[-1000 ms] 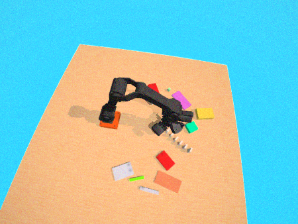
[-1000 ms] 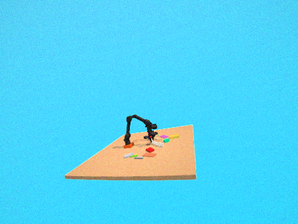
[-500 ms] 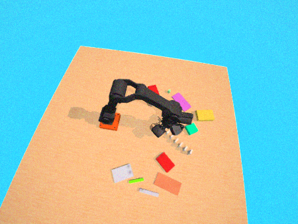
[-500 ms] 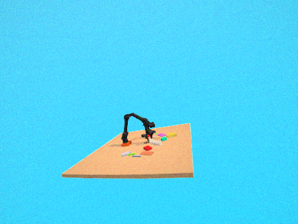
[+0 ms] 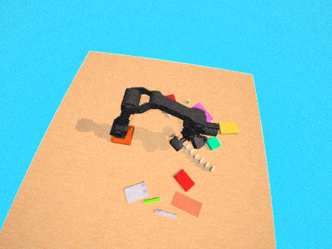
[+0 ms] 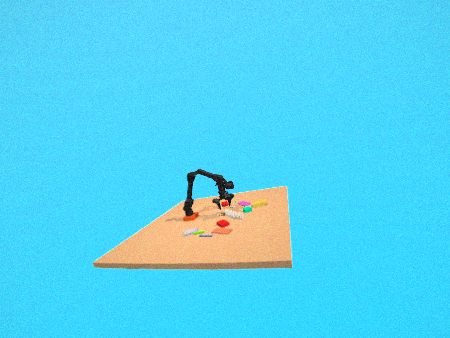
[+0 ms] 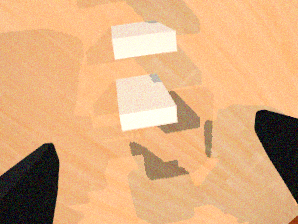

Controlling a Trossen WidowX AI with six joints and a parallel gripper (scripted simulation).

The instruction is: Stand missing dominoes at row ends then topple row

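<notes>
Right now the magenta slab is 22 cm to the left of my gripper tip, 11 cm ahead of it and 6 cm below it. From my gripper tip the other things lie so: orange slab (31 cm to the right, 6 cm below, 5 cm ahead); then green block (18 cm ahead, 5 cm below, 2 cm to the left); then yellow block (27 cm ahead, 13 cm to the left, 4 cm below).
</notes>
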